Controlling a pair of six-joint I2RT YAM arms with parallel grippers.
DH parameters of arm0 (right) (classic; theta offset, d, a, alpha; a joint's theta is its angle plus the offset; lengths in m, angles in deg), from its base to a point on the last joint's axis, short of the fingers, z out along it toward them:
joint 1: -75.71 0.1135 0.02 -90
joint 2: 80.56 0 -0.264 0
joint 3: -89.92 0 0.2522 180
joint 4: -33.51 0 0.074 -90
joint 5: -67.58 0 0 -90
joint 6: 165.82 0.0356 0 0
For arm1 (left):
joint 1: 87.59 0.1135 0.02 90
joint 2: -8.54 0 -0.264 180
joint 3: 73 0 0.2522 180
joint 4: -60.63 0 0.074 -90
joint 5: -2.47 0 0 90
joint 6: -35.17 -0.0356 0 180
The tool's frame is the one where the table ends.
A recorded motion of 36 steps. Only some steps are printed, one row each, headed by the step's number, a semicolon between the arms.
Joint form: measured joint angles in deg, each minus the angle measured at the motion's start. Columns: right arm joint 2, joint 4, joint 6, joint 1, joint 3, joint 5; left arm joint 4, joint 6, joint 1, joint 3, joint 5, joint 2.
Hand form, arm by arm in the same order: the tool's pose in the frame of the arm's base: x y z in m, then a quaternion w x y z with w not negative. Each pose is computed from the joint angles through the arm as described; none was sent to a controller.
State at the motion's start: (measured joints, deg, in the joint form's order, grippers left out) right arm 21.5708 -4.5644 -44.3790 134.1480 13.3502 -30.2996; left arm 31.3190 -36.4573 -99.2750 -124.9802 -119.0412 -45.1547
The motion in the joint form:
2: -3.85 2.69 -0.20 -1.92 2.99 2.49; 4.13 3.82 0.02 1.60 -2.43 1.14
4: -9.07 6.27 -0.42 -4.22 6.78 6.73; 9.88 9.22 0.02 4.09 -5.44 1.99
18: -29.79 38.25 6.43 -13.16 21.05 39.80; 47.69 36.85 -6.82 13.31 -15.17 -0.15
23: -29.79 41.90 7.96 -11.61 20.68 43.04; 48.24 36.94 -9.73 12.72 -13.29 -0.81
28: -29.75 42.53 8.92 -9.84 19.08 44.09; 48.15 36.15 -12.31 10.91 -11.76 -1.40
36: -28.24 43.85 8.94 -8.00 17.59 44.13; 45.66 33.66 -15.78 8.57 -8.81 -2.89
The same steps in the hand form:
2: 0.1913 0.2832 0.1745 0.21732 -0.19931 0.94432 0.14596; 0.1952 -0.0606 0.2660 0.40306 0.07614 0.82753 -0.38332
4: 0.1927 0.2661 0.1876 0.22729 -0.18883 0.93499 0.19614; 0.1937 -0.0618 0.2635 0.40257 0.06293 0.80854 -0.42454
18: 0.1845 0.2130 0.2622 0.28328 -0.21371 0.75888 0.54607; 0.1871 -0.0899 0.2661 0.37045 0.07453 0.68940 -0.61801
23: 0.1783 0.2200 0.2711 0.27385 -0.23659 0.73032 0.57936; 0.1855 -0.0997 0.2685 0.36703 0.08156 0.68597 -0.62297
28: 0.1726 0.2276 0.2817 0.26662 -0.25079 0.71426 0.59653; 0.1848 -0.1090 0.2773 0.37195 0.09624 0.67837 -0.62626
36: 0.1697 0.2384 0.2859 0.26408 -0.26439 0.70293 0.60518; 0.1856 -0.1224 0.2820 0.37284 0.10737 0.68364 -0.61814

